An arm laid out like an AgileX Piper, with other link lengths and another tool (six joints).
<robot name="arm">
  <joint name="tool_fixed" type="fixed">
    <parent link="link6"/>
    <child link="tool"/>
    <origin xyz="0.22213 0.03 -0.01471" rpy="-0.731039 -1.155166 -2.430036"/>
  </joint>
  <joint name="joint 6" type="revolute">
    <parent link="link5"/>
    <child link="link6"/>
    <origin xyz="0.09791 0 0.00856" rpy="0 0 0"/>
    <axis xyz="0.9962 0 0.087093"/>
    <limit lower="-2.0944" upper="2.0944"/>
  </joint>
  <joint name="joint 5" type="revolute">
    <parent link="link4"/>
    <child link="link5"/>
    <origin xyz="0 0 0" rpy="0 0 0"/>
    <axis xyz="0 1 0"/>
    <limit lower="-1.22" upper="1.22"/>
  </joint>
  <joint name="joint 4" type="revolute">
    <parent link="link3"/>
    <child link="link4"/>
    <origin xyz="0.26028 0 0.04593" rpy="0 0 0"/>
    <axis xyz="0.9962 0 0.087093"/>
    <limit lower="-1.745" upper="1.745"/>
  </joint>
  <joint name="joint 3" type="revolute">
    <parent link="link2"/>
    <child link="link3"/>
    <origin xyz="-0.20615 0 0.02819" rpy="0 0 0"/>
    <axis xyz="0 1 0"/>
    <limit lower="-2.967" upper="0"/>
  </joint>
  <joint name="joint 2" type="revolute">
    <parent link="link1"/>
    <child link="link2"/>
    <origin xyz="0 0 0" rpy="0 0 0"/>
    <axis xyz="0 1 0"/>
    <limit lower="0" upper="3.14"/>
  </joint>
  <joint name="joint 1" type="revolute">
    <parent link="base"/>
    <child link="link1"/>
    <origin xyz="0 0 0.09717" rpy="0 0 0"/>
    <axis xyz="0 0 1"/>
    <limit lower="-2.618" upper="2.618"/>
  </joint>
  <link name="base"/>
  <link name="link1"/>
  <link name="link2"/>
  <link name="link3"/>
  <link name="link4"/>
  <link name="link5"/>
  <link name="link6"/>
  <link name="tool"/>
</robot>
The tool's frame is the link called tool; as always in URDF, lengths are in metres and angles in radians.
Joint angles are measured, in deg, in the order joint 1, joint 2, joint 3, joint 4, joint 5, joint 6. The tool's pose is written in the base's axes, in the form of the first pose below.
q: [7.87 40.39 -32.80 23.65 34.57 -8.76]
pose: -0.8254 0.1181 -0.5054 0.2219 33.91 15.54 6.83
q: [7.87 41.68 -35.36 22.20 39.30 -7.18]
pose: -0.8422 0.1149 -0.4794 0.2181 32.79 15.71 6.34
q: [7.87 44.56 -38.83 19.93 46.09 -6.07]
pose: -0.8710 0.1034 -0.4352 0.2029 30.92 15.54 4.84
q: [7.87 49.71 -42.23 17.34 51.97 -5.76]
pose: -0.9030 0.0898 -0.3809 0.1774 29.07 14.79 2.42
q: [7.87 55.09 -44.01 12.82 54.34 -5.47]
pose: -0.9271 0.0753 -0.3412 0.1353 28.11 12.78 -0.47
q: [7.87 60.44 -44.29 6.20 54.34 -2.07]
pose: -0.9447 0.0800 -0.3079 0.0797 27.59 9.74 -3.74
